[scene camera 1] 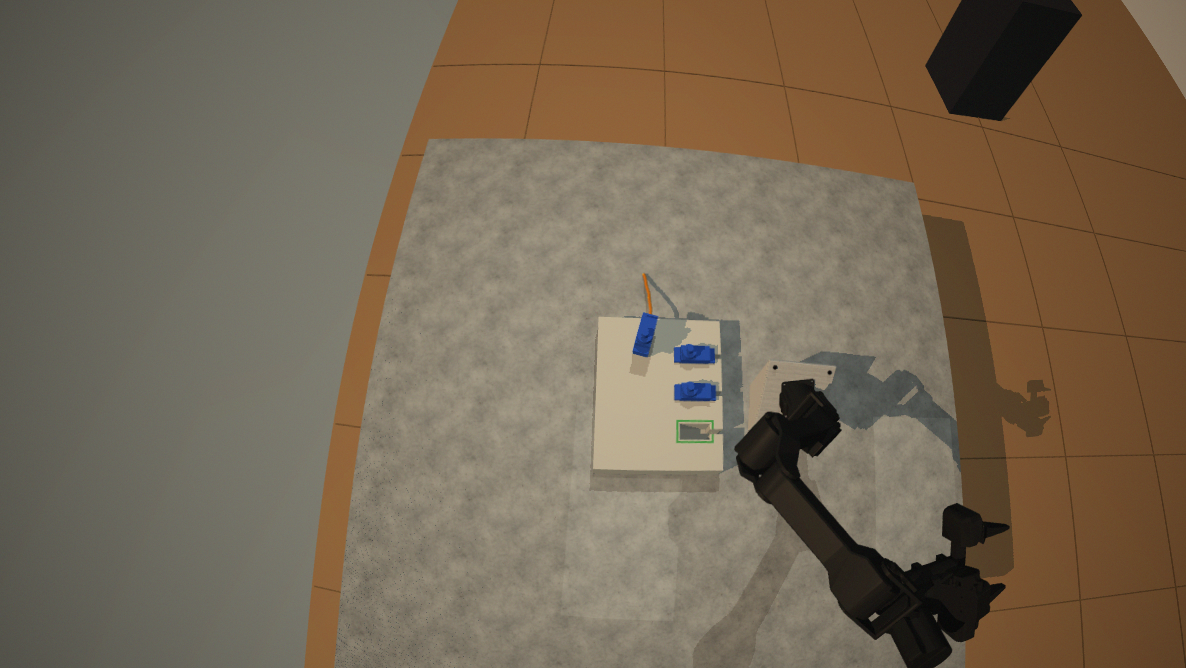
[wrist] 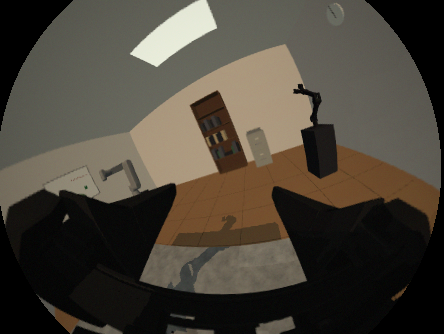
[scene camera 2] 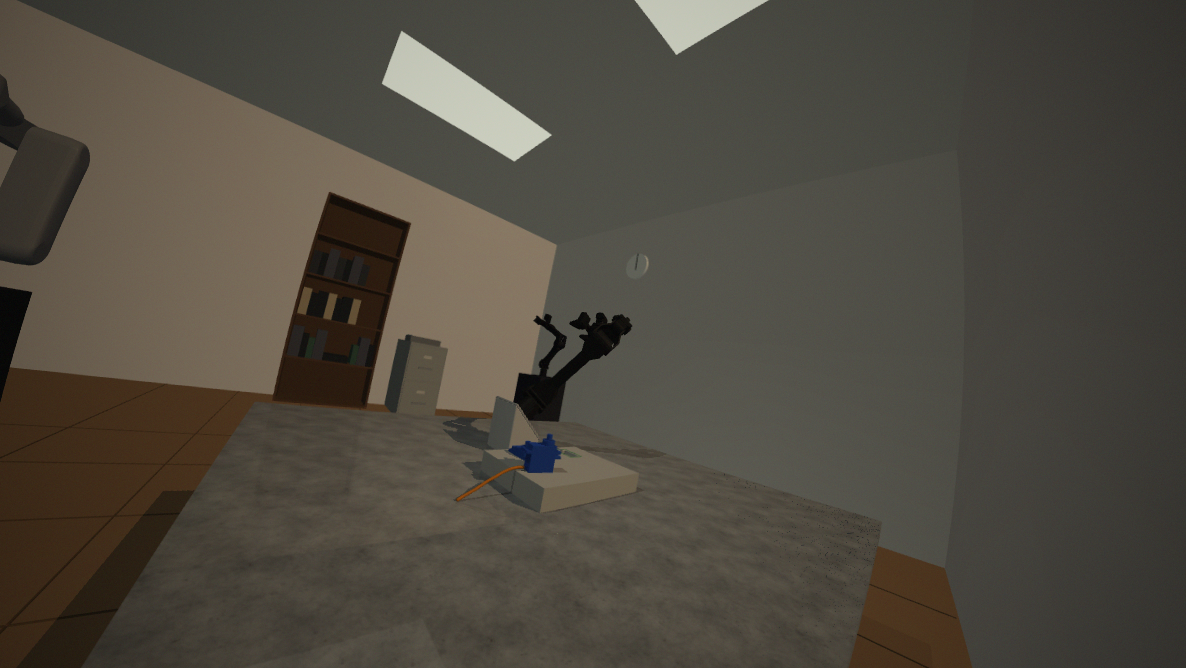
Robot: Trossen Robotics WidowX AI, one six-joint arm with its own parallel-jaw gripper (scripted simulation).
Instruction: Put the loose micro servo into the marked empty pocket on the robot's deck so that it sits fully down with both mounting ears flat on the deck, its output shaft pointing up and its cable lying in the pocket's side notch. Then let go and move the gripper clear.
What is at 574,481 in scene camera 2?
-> A cream deck.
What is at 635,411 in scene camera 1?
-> A cream deck.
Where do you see a blue micro servo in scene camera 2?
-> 540,457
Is the gripper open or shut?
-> Open.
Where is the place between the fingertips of the gripper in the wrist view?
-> At 225,190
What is the gripper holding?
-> Nothing.
